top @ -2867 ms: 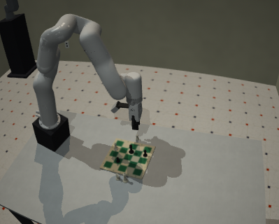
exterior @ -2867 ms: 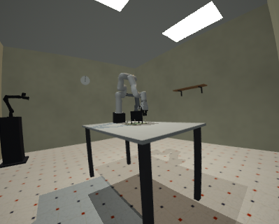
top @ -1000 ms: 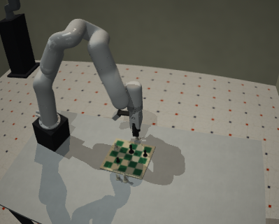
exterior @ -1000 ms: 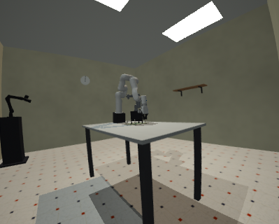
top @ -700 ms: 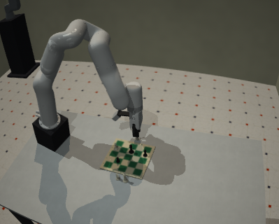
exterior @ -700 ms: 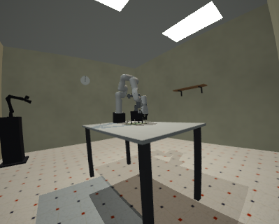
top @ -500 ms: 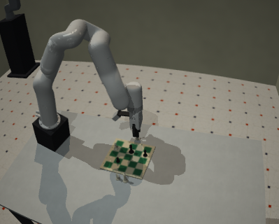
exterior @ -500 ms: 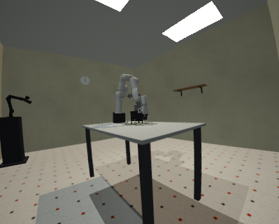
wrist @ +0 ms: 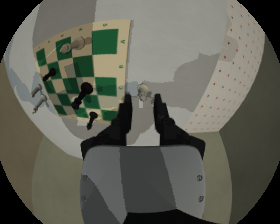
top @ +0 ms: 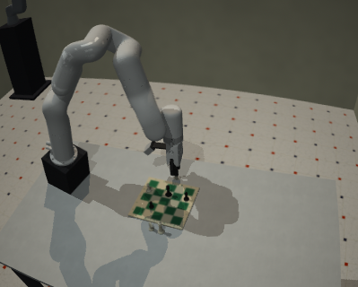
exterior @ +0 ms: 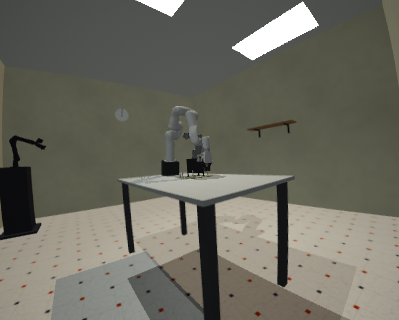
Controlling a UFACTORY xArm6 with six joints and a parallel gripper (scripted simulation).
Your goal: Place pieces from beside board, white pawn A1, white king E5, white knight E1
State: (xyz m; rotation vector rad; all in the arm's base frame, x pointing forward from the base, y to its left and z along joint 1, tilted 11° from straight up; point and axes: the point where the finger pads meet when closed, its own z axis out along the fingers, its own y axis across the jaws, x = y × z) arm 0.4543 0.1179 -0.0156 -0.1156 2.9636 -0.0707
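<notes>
Right now my hand is 10 mm past the chessboard, 140 mm to the left of it and 50 mm above it.
</notes>
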